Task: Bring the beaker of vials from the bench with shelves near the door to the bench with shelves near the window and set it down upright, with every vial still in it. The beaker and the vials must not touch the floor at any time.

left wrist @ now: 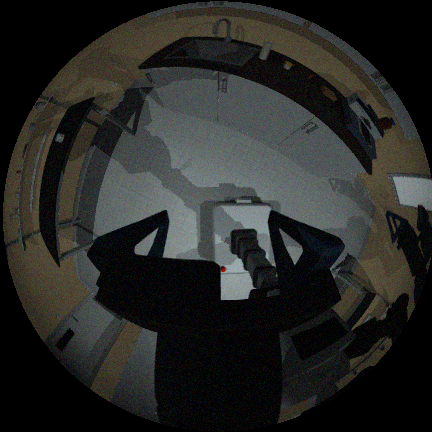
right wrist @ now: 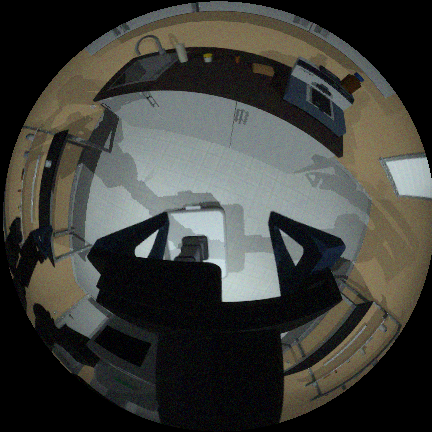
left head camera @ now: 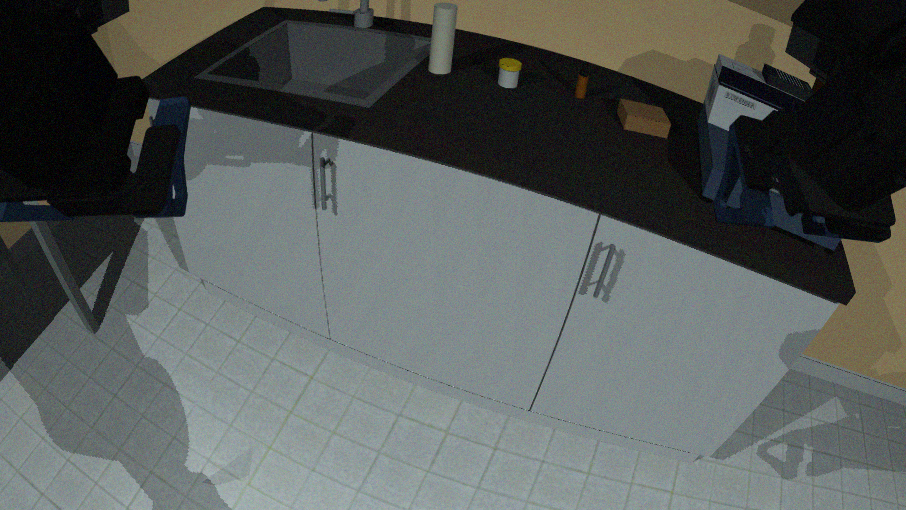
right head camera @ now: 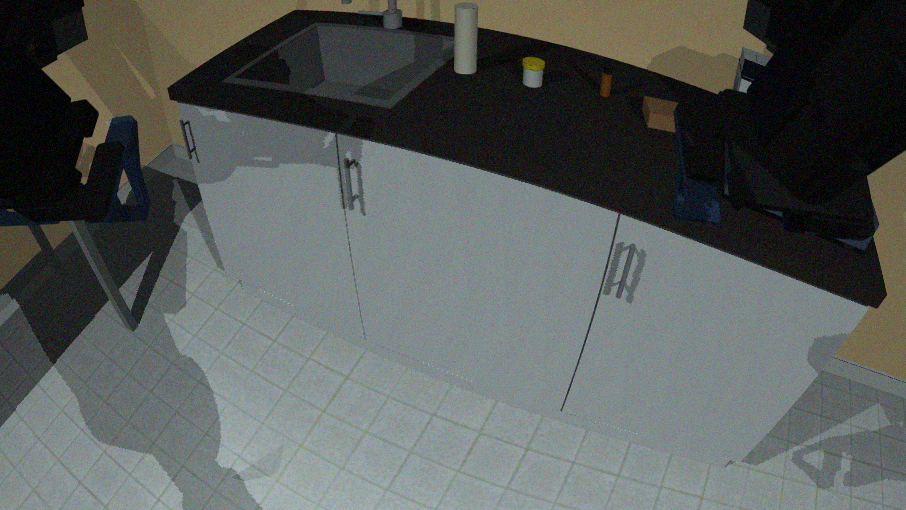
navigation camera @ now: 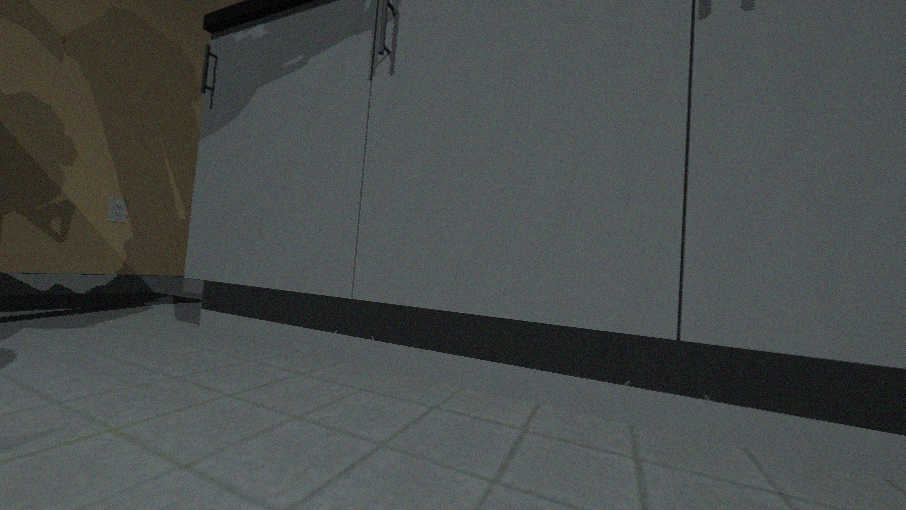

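Note:
A bench with shelves and a black top shows at the left of both wrist views. A small pale object stands on it, too small to identify as the beaker; vials cannot be made out. Another bench with shelves shows at the lower right of the right wrist view, below the window. My left gripper is open and empty, at the left edge of the head views. My right gripper is open and empty, and in the head views overlaps the counter's right end.
A dark counter over white cabinets spans the front, with a sink, a white cylinder, a yellow-lidded jar, an orange vial, a brown box and a blue-white instrument. A bench leg stands at left.

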